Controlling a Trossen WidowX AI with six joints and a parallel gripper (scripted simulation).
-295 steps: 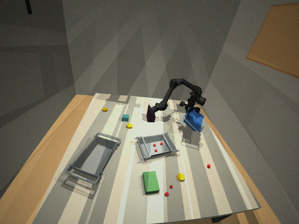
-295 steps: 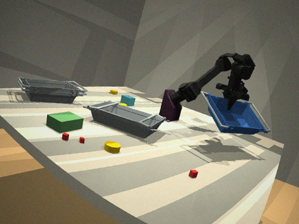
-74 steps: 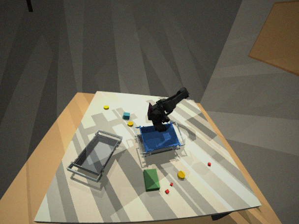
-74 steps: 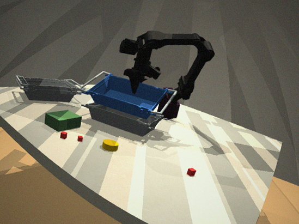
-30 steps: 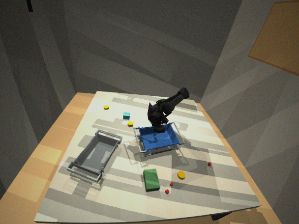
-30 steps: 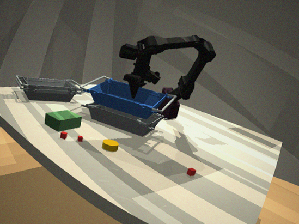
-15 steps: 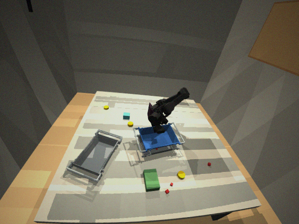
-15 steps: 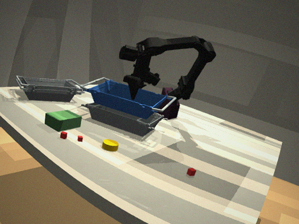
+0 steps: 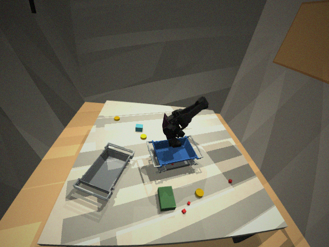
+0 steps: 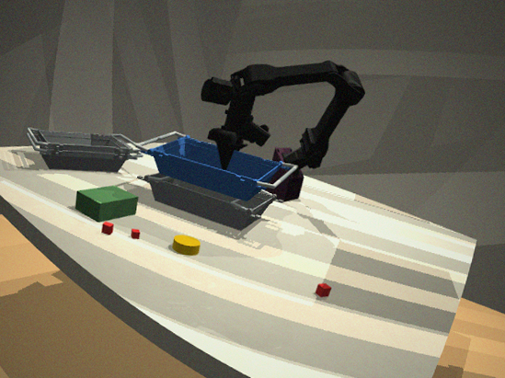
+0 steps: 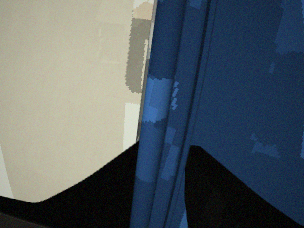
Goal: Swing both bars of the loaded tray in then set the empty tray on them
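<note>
The blue tray is 70 mm ahead of my gripper tip, 30 mm to the left of it and 30 mm above it. The rest, counted from my gripper tip: cyan cube 250 mm to the right, 240 mm behind, 70 mm below; green block 350 mm ahead, 70 mm below, 20 mm to the right.
</note>
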